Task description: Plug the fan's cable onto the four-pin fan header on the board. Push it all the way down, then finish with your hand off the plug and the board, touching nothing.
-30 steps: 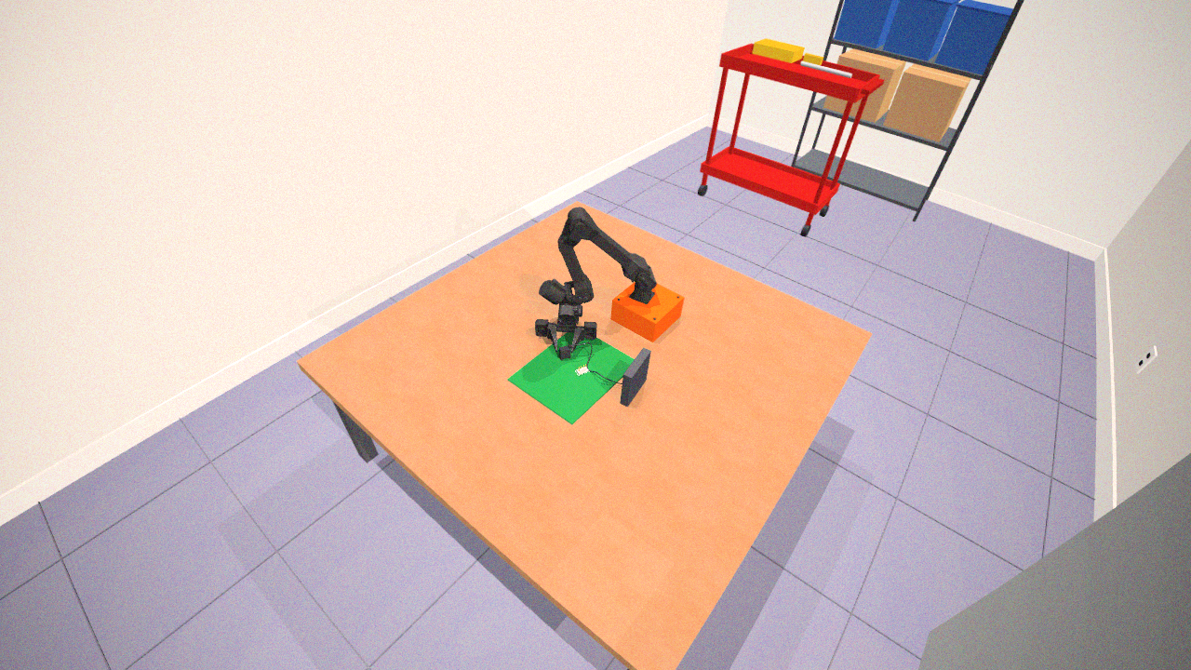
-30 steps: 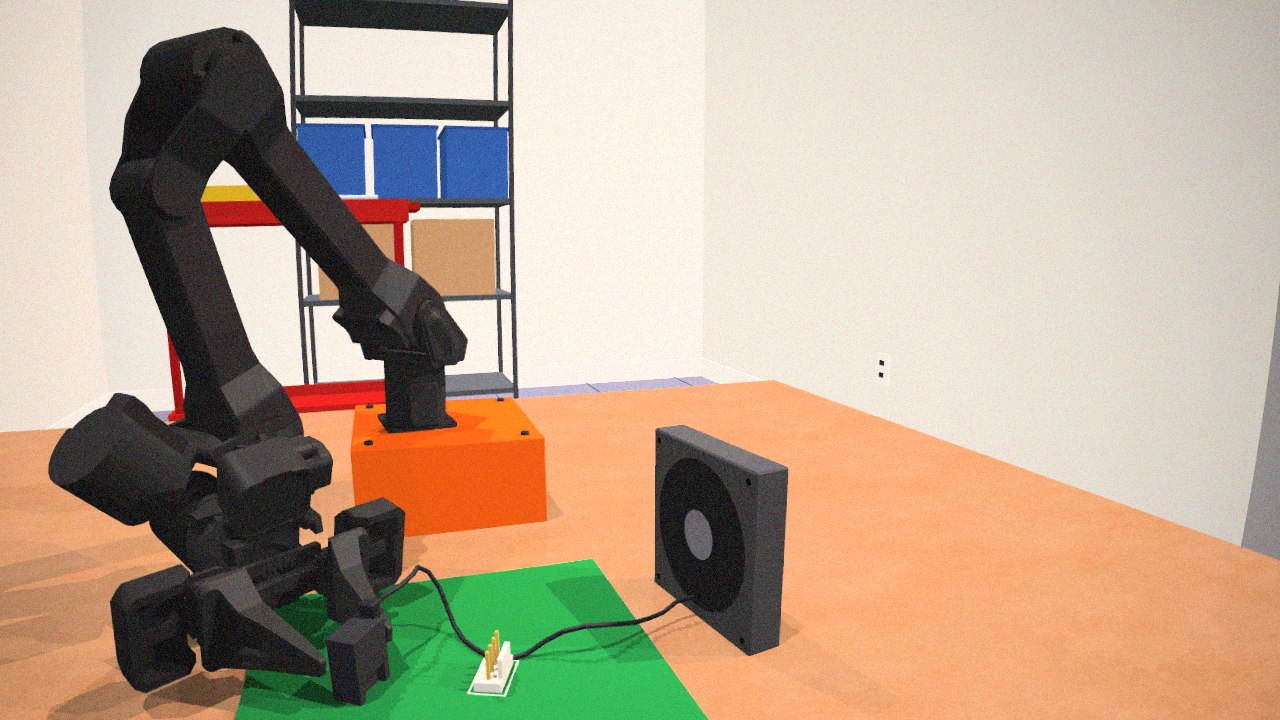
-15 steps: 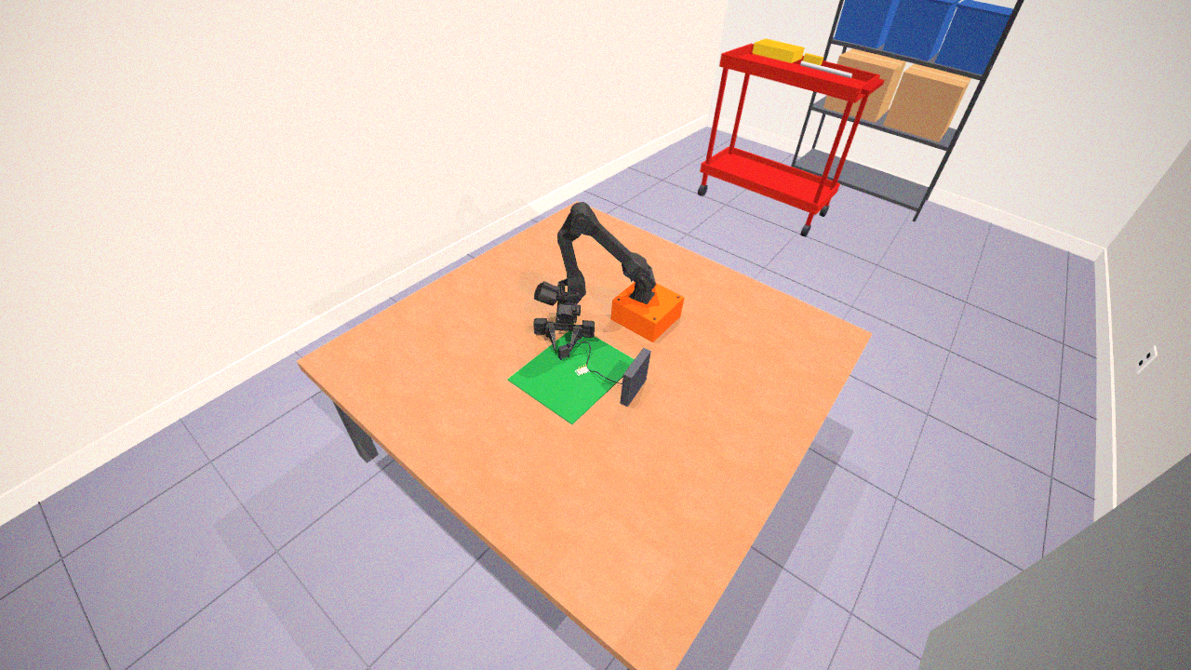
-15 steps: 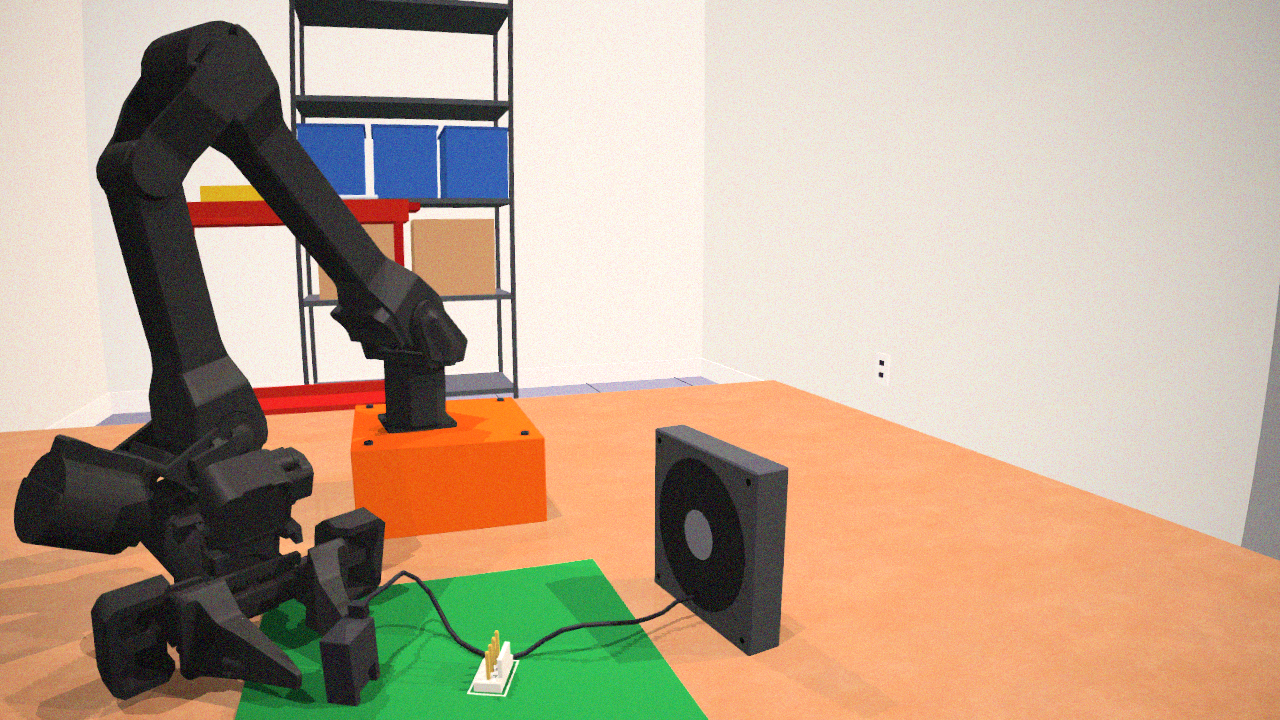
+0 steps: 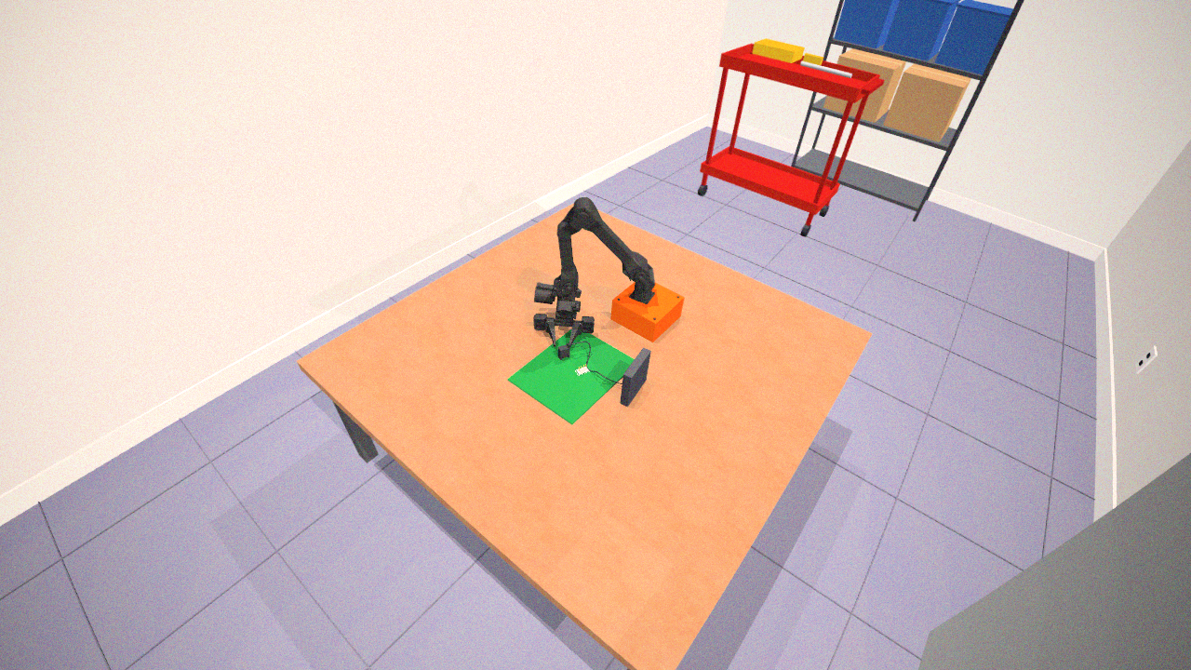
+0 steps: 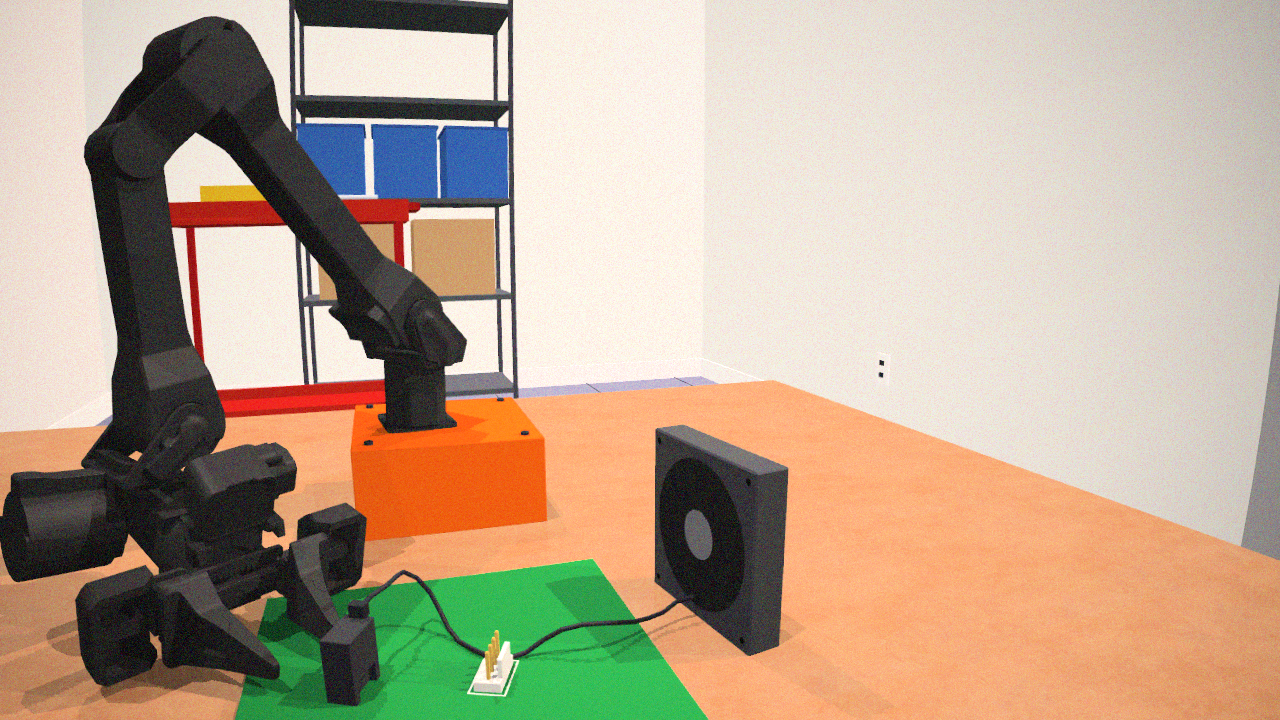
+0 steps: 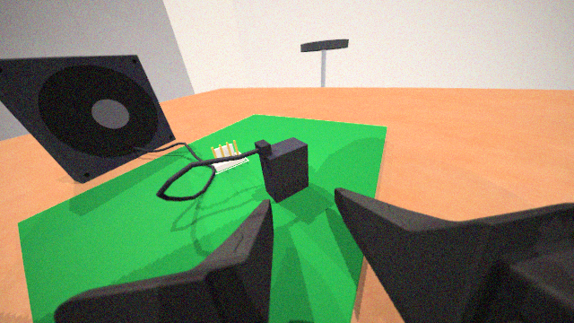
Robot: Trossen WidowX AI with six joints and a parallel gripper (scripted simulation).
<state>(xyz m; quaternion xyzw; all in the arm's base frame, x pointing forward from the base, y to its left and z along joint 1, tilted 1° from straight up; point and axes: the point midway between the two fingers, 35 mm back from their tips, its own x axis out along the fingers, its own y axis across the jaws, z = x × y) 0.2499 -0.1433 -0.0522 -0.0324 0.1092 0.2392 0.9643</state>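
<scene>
The black fan plug lies 20 mm ahead of my gripper tip and 20 mm to the left of it. Also, from my gripper tip: black fan (30 mm ahead, 250 mm to the left, 40 mm above); white four-pin header (40 mm ahead, 100 mm to the left, 20 mm below); green board (50 mm ahead, 70 mm to the left, 30 mm below).
</scene>
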